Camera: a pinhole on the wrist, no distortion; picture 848 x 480 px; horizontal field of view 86.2 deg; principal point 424.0 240.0 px. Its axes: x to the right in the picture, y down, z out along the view. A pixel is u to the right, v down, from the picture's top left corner.
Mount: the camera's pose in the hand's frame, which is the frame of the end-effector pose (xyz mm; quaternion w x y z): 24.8 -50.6 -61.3 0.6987 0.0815 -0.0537 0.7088
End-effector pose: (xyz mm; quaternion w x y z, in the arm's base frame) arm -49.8 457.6 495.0 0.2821 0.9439 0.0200 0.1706
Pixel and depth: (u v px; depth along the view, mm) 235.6 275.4 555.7
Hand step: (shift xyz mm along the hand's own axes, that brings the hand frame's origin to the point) 6.3 -383.8 441.4
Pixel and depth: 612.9 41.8 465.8
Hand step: 245.2 55.2 424.9
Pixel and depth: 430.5 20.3 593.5
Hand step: 336.3 -149.8 511.7
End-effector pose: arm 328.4 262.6 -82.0 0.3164 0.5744 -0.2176 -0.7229
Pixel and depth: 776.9 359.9 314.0
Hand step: -48.1 128.3 296.5
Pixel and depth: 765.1 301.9 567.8
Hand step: -34.2 259.7 580.1
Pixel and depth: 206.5 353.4 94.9
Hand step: 5.4 -113.8 24.0
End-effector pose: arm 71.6 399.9 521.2 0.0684 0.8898 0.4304 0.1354
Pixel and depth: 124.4 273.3 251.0
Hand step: 18.3 -261.5 154.0
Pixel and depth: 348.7 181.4 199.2
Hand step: 59.0 -120.5 126.8
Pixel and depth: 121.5 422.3 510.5
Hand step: -156.2 -485.8 382.3
